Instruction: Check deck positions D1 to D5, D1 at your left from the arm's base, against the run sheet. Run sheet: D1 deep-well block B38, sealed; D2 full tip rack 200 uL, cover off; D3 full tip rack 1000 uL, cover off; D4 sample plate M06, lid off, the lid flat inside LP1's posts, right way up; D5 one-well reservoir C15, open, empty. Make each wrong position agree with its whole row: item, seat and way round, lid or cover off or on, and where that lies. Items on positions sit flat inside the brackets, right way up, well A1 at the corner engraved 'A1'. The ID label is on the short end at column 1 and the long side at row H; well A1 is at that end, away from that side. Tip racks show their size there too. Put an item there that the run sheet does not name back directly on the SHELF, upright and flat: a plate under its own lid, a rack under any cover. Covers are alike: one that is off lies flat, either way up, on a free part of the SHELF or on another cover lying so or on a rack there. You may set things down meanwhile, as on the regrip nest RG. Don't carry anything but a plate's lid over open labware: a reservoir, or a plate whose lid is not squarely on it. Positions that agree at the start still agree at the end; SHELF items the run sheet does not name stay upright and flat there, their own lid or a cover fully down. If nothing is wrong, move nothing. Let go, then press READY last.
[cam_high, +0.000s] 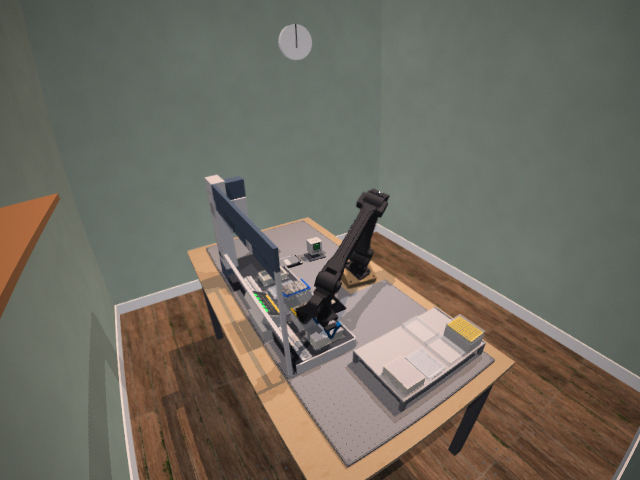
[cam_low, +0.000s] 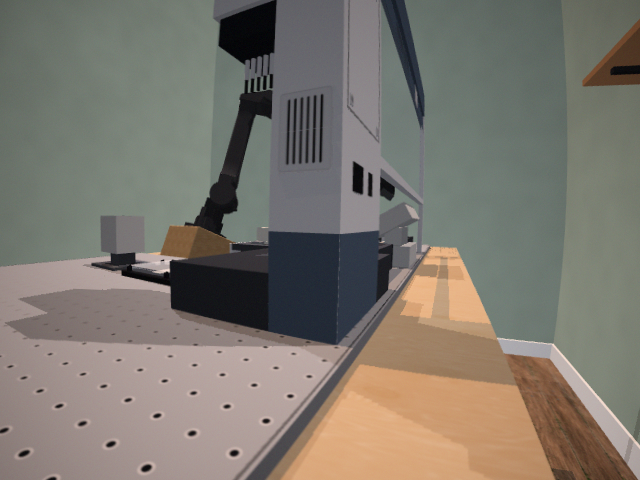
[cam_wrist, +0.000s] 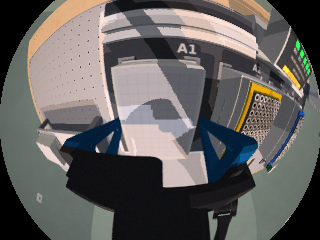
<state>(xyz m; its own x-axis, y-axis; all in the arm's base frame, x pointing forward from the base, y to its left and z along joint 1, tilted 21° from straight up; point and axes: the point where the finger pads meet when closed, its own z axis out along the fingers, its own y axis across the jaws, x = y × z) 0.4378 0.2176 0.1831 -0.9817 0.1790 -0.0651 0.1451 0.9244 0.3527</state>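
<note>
Now: the white block 2 cm below my hand. Also, from my hand: yellow-framed tip rack 12 cm to the right, 1 cm behind, 1 cm above; then gantry beam 42 cm above, 31 cm to the right, 15 cm ahead; then blue-framed tip rack 24 cm to the right, 3 cm above, 2 cm behind.
</note>
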